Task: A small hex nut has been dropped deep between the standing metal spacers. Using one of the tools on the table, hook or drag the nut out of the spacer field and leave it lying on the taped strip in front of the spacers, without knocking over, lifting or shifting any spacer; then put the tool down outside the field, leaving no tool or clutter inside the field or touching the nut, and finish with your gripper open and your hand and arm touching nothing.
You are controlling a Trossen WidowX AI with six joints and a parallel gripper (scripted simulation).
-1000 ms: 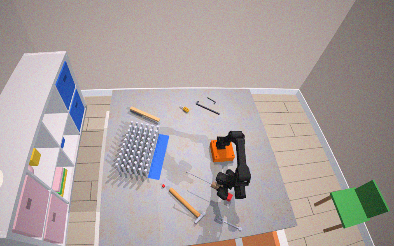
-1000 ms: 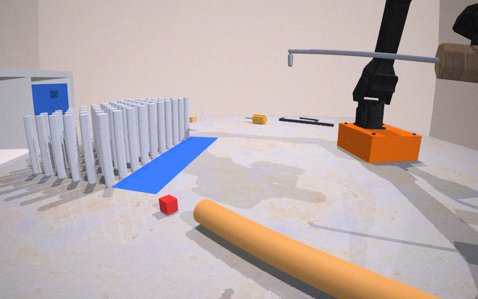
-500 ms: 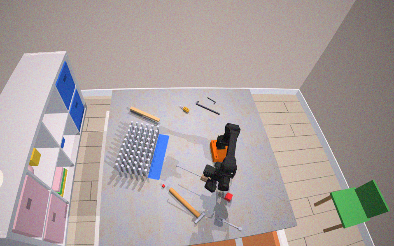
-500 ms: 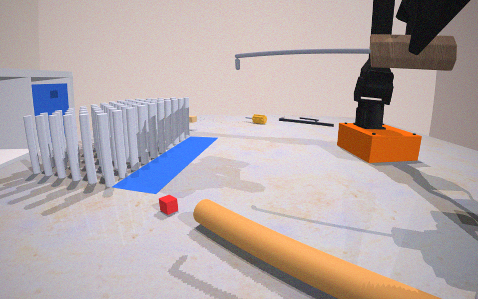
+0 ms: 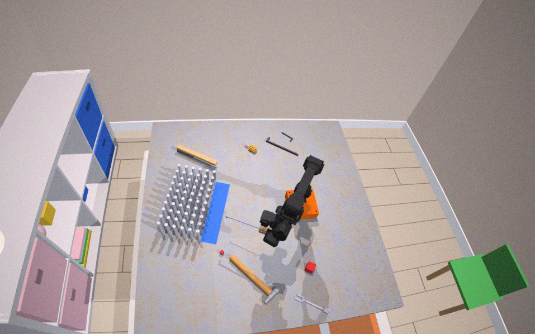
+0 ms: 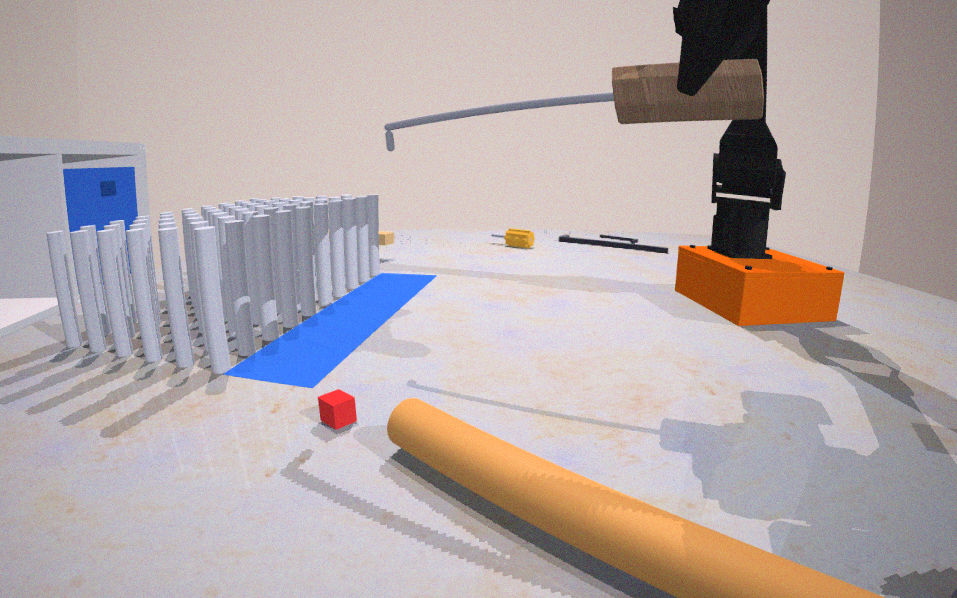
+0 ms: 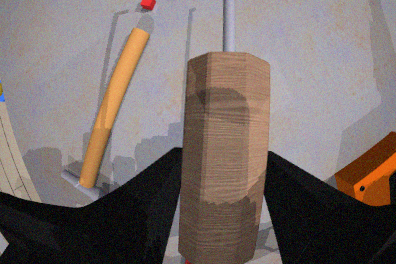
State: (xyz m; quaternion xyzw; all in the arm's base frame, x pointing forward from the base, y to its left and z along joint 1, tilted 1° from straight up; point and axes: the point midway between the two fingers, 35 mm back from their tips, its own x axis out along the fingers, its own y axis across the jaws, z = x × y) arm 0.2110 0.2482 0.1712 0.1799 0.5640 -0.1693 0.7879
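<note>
Now: the blue taped strip 23 cm ahead of my gripper tip, 22 cm to the right of it and 19 cm below it. From my gripper tip the other things lie so: larger red cube (22 cm behind, 17 cm below, 13 cm to the left); then fork tool (31 cm to the left, 20 cm behind, 19 cm below); then small red cube (21 cm ahead, 19 cm below, 2 cm to the left).
</note>
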